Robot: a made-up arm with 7 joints. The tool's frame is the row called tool.
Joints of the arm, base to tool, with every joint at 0 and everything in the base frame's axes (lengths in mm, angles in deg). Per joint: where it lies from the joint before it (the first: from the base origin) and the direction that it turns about. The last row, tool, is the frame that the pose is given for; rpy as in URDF.
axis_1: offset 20.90 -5.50 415.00 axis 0 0 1
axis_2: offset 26.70 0.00 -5.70 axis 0 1 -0.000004
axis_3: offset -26.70 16.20 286.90 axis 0 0 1
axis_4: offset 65.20 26.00 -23.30 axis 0 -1 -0.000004
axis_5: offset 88.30 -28.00 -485.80 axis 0 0.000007 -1
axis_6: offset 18.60 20.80 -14.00 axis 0 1 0.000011
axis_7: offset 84.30 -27.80 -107.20 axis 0 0.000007 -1
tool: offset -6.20 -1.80 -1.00 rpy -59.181 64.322 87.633
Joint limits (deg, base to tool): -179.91..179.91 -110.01..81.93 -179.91..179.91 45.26..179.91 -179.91..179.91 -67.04..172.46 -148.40..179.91
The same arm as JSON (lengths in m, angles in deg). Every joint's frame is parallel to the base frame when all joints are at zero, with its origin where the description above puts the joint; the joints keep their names.
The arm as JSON. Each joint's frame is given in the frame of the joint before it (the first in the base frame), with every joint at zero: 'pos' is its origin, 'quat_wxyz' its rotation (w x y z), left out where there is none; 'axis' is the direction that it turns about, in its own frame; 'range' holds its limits. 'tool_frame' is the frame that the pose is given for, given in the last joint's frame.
{"length_unit": "m", "angle_unit": "deg", "joints": [
  {"joint": "axis_1", "pos": [0.0209, -0.0055, 0.415], "axis": "+z", "range": [-179.91, 179.91]},
  {"joint": "axis_2", "pos": [0.0267, 0.0, -0.0057], "axis": "+y", "range": [-110.01, 81.93]},
  {"joint": "axis_3", "pos": [-0.0267, 0.0162, 0.2869], "axis": "+z", "range": [-179.91, 179.91]},
  {"joint": "axis_4", "pos": [0.0652, 0.026, -0.0233], "axis": "-y", "range": [45.26, 179.91]},
  {"joint": "axis_5", "pos": [0.0883, -0.028, -0.4858], "axis": "-z", "range": [-179.91, 179.91]},
  {"joint": "axis_6", "pos": [0.0186, 0.0208, -0.014], "axis": "+y", "range": [-67.04, 172.46]},
  {"joint": "axis_7", "pos": [0.0843, -0.0278, -0.1072], "axis": "-z", "range": [-148.4, 179.91]}
], "tool_frame": {"pos": [-0.0062, -0.0018, -0.001], "quat_wxyz": [0.34919, -0.622105, 0.044572, 0.699332]}}

